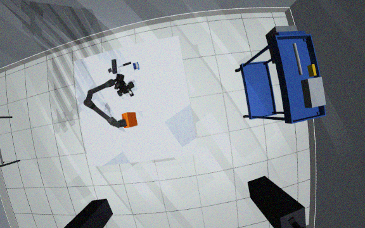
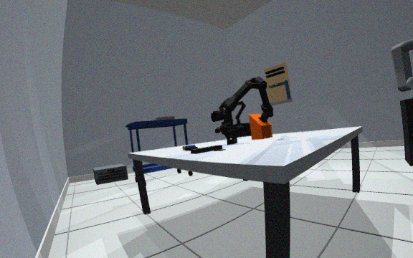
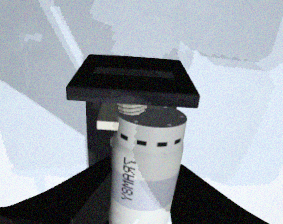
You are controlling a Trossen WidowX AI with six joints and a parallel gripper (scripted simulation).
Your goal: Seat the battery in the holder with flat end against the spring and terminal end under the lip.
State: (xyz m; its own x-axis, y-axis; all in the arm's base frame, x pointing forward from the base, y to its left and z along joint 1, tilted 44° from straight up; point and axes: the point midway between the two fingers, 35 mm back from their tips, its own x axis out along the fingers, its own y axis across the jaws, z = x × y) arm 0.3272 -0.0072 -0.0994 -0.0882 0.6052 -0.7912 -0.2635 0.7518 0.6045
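My gripper tip is 1 cm below the grey battery.
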